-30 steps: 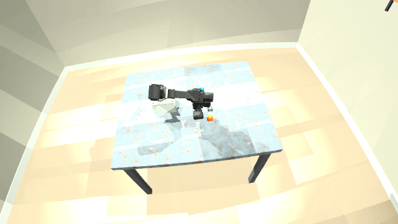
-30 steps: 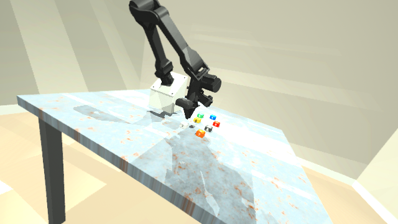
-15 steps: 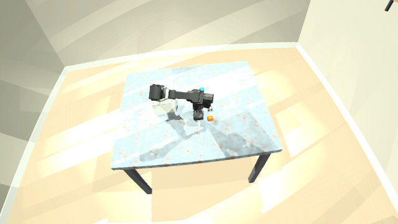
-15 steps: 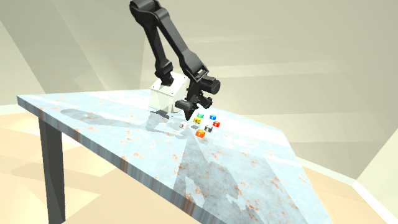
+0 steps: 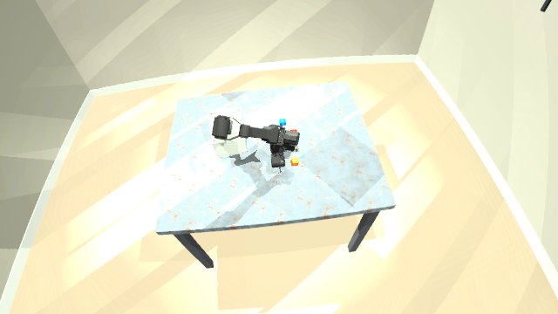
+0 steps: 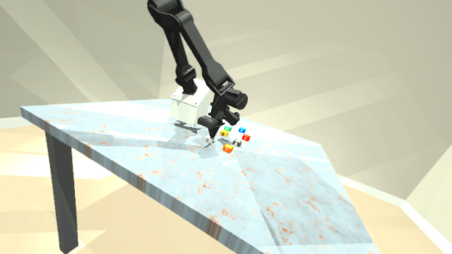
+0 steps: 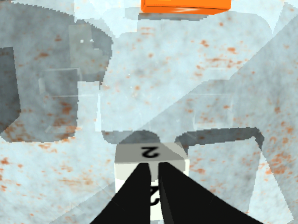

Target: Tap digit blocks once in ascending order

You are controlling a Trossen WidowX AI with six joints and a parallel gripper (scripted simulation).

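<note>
My gripper tip is 10 mm past the white block and 10 mm above it. From my gripper tip the other things lie so: yellow block: 20 mm ahead, 120 mm to the left, 10 mm below; orange block: 80 mm ahead, 20 mm to the right, 10 mm below; black block: 100 mm ahead, 60 mm to the left, 10 mm below.
</note>
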